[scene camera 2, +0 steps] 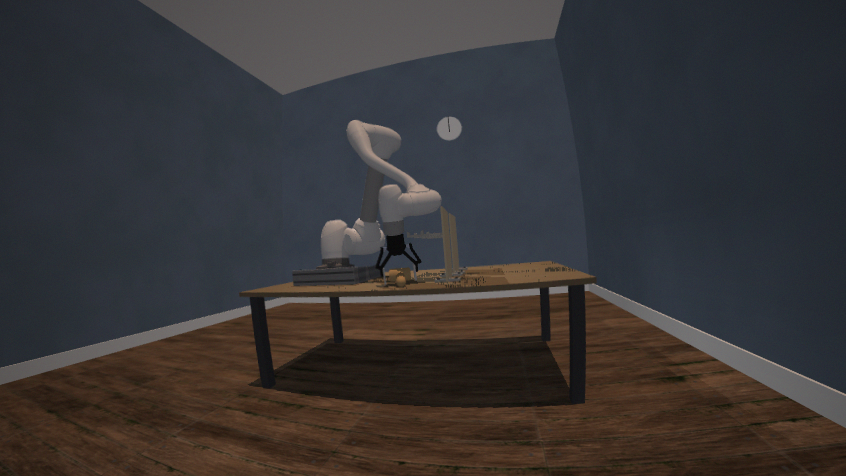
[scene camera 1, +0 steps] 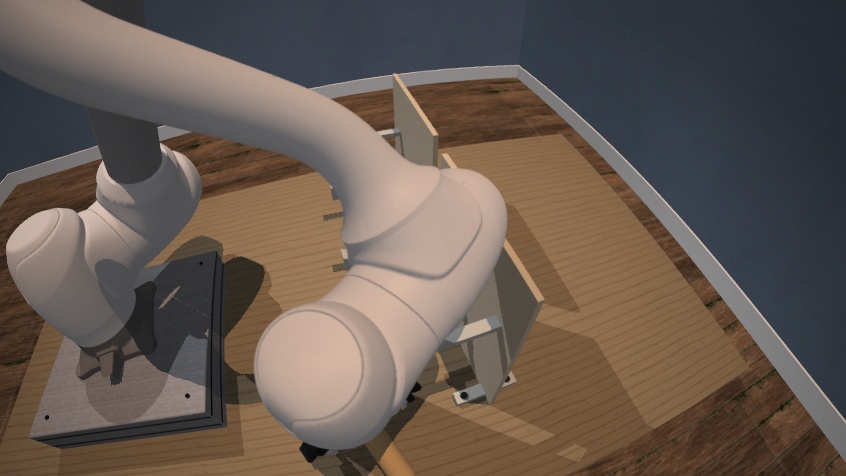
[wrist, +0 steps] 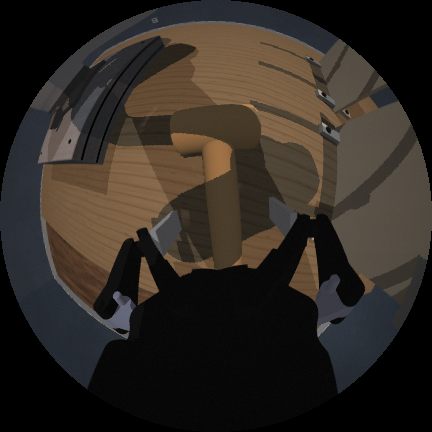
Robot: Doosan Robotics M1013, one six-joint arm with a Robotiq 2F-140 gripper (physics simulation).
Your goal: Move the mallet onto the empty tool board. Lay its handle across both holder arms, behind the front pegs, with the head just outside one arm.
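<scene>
The wooden mallet (scene camera 1: 393,457) (scene camera 2: 400,279) (wrist: 223,212) lies on the table, its head beyond the fingers in the wrist view and its handle running back between them. My gripper (scene camera 2: 398,271) (wrist: 223,213) is open, pointing down low over the handle, with one fingertip on each side and nothing held. In scene camera 1 the arm hides most of the gripper and the mallet. The nearer upright tool board (scene camera 1: 521,301) (wrist: 380,165) stands to the right of the mallet. One of its pale holder arms (scene camera 1: 476,331) shows in scene camera 1; the other is hidden there. No tool shows on its visible part.
A second upright board (scene camera 1: 414,121) (wrist: 350,65) stands farther back in line with the first. Small metal feet (scene camera 1: 464,395) (wrist: 329,131) stand at the boards' bases. The robot's grey base block (scene camera 1: 195,408) (scene camera 2: 325,276) (wrist: 85,125) is left of the mallet on the wooden table (scene camera 1: 650,284) (scene camera 2: 532,272).
</scene>
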